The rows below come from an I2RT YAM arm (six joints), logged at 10 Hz.
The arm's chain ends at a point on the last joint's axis. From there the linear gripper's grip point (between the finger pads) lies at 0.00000 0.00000 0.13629 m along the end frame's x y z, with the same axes.
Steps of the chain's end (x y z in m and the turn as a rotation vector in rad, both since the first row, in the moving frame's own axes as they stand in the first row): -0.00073 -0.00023 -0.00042 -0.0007 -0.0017 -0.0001; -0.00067 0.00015 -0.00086 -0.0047 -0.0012 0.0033; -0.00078 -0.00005 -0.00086 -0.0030 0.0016 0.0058; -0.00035 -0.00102 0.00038 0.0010 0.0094 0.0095; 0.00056 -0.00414 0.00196 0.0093 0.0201 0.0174; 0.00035 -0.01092 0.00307 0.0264 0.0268 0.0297; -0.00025 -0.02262 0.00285 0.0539 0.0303 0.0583; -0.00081 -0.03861 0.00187 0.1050 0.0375 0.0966
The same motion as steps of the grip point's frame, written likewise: -0.00096 -0.00013 -0.00042 -0.0007 -0.0017 -0.0001; -0.00083 0.00079 -0.00086 -0.0047 -0.0012 0.0033; -0.00056 0.00036 -0.00086 -0.0030 0.0016 0.0058; 0.00093 -0.00115 0.00037 0.0010 0.0094 0.0095; 0.00331 -0.00538 0.00193 0.0093 0.0201 0.0174; 0.00405 -0.01446 0.00297 0.0264 0.0268 0.0297; 0.00409 -0.02984 0.00259 0.0539 0.0303 0.0583; 0.00497 -0.05262 0.00102 0.1050 0.0375 0.0966
